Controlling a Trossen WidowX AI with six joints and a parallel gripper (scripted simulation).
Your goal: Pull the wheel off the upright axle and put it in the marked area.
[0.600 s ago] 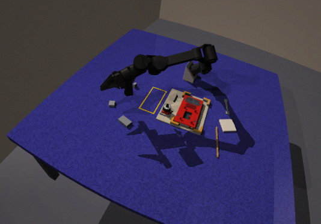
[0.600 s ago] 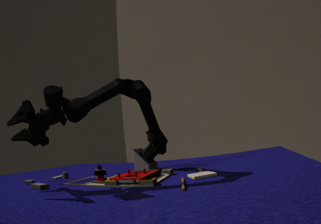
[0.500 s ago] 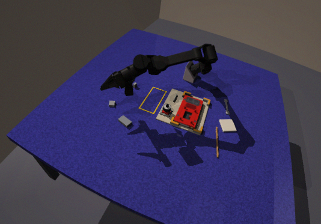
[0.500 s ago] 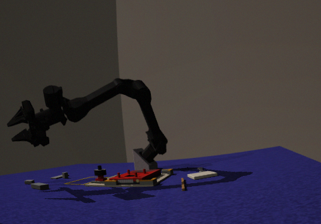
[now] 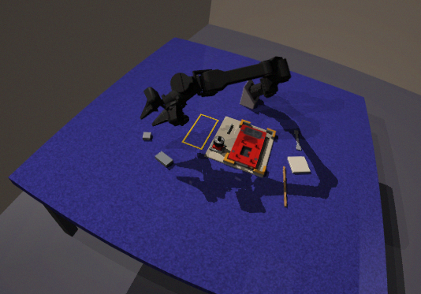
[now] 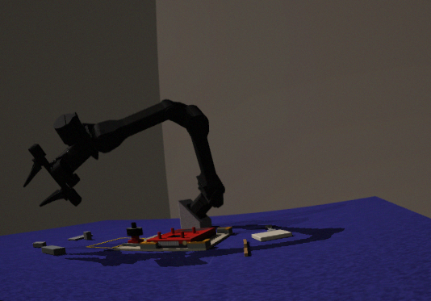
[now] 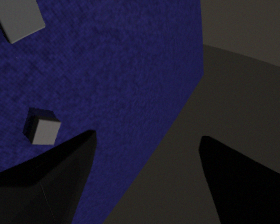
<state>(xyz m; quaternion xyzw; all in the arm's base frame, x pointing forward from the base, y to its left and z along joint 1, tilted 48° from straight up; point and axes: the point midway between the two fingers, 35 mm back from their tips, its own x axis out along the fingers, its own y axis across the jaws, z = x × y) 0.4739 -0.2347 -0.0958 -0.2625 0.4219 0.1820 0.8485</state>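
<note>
Now: the dark grey wheel 220 mm to the left of my gripper tip, 130 mm behind it and 100 mm below it. Round my gripper tip: black axle 230 mm to the left, 140 mm behind, 100 mm below; wooden stick 510 mm to the left, 130 mm below, 90 mm behind; white card 540 mm to the left, 210 mm behind, 130 mm below.
</note>
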